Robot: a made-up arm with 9 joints. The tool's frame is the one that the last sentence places.
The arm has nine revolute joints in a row. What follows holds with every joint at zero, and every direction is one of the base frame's.
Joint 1 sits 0.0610 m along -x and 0.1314 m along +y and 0.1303 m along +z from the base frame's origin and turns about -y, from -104.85 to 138.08 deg.
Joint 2 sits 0.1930 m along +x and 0.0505 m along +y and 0.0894 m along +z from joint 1 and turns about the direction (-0.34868, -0.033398, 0.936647), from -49.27 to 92.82 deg.
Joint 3 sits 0.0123 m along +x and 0.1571 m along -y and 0.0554 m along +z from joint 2 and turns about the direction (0.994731, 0.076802, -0.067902), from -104.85 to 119.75 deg.
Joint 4 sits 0.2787 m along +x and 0.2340 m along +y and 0.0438 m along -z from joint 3 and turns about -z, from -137.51 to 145.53 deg.
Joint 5 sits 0.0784 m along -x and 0.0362 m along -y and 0.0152 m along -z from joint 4 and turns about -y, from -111.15 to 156.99 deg.
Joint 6 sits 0.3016 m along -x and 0.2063 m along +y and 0.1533 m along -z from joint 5 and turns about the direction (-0.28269, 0.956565, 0.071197), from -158.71 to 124.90 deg.
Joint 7 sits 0.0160 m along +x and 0.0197 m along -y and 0.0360 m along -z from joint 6 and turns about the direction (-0.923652, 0.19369, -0.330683), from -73.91 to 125.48 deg.
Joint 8 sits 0.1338 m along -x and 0.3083 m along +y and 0.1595 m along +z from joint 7 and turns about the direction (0.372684, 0.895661, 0.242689), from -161.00 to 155.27 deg.
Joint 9 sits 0.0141 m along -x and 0.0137 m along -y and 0.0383 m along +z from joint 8 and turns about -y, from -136.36 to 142.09 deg.
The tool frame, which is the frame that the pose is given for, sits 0.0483 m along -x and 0.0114 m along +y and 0.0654 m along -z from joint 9; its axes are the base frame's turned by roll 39.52, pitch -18.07 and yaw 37.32 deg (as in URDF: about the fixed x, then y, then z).
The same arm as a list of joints. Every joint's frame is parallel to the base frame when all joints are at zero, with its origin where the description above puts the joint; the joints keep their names.
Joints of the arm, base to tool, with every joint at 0 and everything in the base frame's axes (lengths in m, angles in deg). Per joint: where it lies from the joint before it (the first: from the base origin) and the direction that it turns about. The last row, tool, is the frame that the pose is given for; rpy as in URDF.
joint 1: axis -y offset -0.0610 0.1314 0.1303
joint 2: axis -0.348713 -0.033401 0.936634 offset 0.1930 0.0505 0.0894
joint 3: axis 0.994731 0.076802 -0.067902 offset 0.0123 -0.1571 0.0554
joint 4: axis -z offset 0.2787 0.2340 -0.0438
joint 5: axis -y offset -0.0784 -0.0362 -0.0152
joint 6: axis -0.28269 0.956565 0.071197 offset -0.3016 0.2063 -0.1533
joint 7: axis -0.923652 0.19369 -0.330683 offset 0.0160 -0.0197 -0.0360
joint 8: axis 0.372684 0.895661 0.242689 offset -0.1338 0.3083 0.1595
joint 9: axis -y offset -0.0141 -0.0137 0.0383
tool: offset -0.0483 0.0114 -0.0654 rpy 39.52 -18.07 37.32
Joint limits (deg, base to tool): -104.85..138.08 -49.27..92.82 -104.85..119.75 -137.51..145.53 -111.15..156.99 -158.71..124.90 -73.91..125.48 -161.00..155.27 -136.36..142.09

